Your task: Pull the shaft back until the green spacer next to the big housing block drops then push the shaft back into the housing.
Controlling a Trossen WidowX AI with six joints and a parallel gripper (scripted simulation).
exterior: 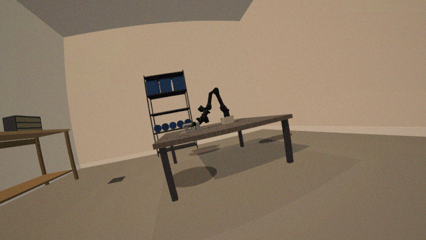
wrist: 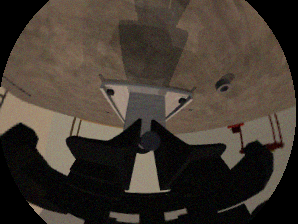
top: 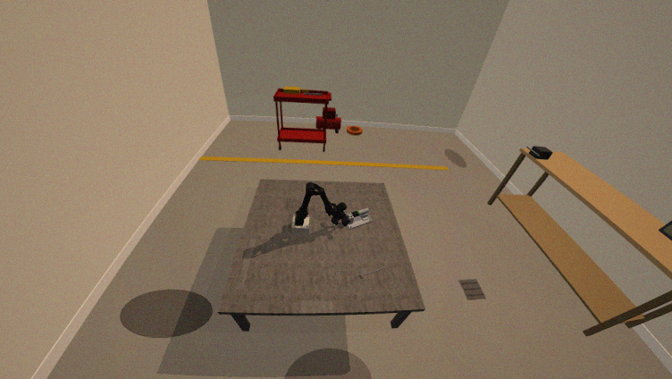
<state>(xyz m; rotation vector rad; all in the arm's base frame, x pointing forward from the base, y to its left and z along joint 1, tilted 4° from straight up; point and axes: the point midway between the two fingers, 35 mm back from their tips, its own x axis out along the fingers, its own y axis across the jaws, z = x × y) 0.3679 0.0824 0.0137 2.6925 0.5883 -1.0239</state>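
Right now my gripper tip is 6 cm short of the shaft, 3 cm to the right of it and 2 cm below it. From my gripper tip the other things lie so: small grey object: 9 cm behind, 8 cm to the left, 5 cm below; then green spacer: 9 cm ahead, 4 cm to the left, 2 cm above.
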